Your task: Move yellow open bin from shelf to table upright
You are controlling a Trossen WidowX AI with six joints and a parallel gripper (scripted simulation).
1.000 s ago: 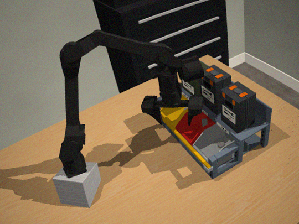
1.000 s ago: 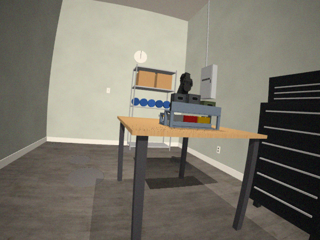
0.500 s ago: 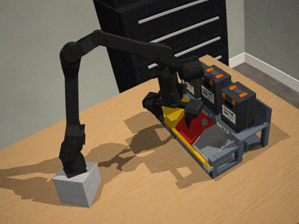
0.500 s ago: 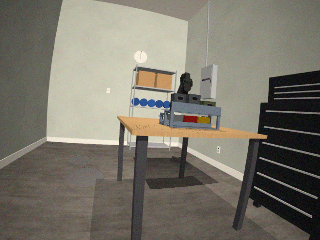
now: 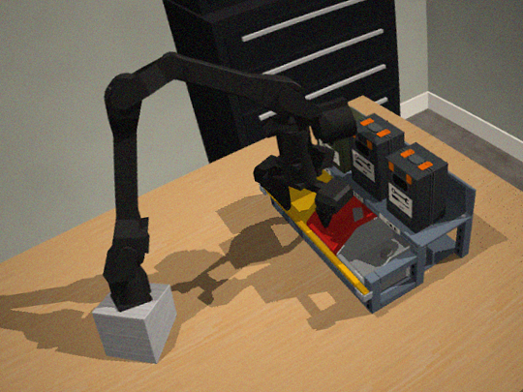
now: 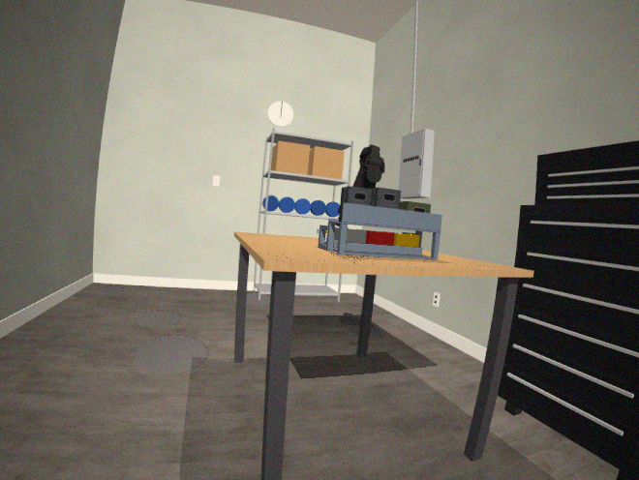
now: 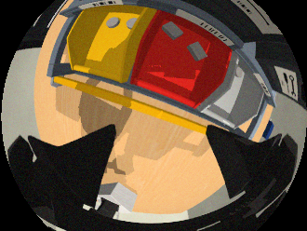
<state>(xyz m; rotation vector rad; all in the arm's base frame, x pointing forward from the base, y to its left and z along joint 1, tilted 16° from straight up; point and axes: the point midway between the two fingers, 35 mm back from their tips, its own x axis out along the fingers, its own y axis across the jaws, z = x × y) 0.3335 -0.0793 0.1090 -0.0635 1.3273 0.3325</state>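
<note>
Now: the long yellow strip 8 cm below my hand. The rest, counted from my hand: red bin: 9 cm ahead, 1 cm to the right, 9 cm below; grey bin: 8 cm ahead, 12 cm to the right, 9 cm below; yellow open bin: 9 cm ahead, 11 cm to the left, 9 cm below.
</note>
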